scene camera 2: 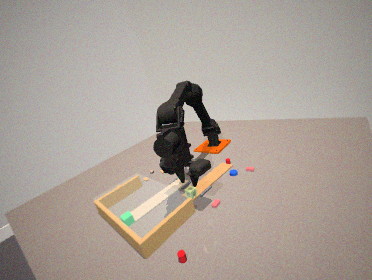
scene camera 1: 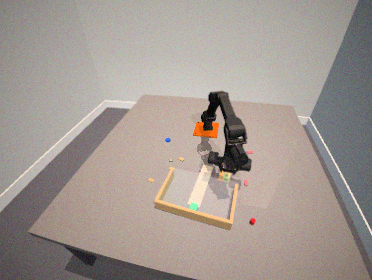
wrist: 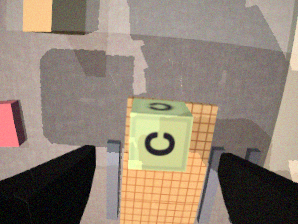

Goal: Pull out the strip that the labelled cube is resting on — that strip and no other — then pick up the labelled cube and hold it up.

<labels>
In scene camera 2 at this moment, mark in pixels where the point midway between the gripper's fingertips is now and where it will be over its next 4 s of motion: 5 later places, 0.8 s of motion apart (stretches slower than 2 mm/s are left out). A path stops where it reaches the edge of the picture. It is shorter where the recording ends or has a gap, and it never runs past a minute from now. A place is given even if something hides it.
The gripper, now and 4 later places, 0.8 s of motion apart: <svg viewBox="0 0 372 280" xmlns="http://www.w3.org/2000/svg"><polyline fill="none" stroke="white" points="189,184 191,193 193,178 198,166 197,157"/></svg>
</labels>
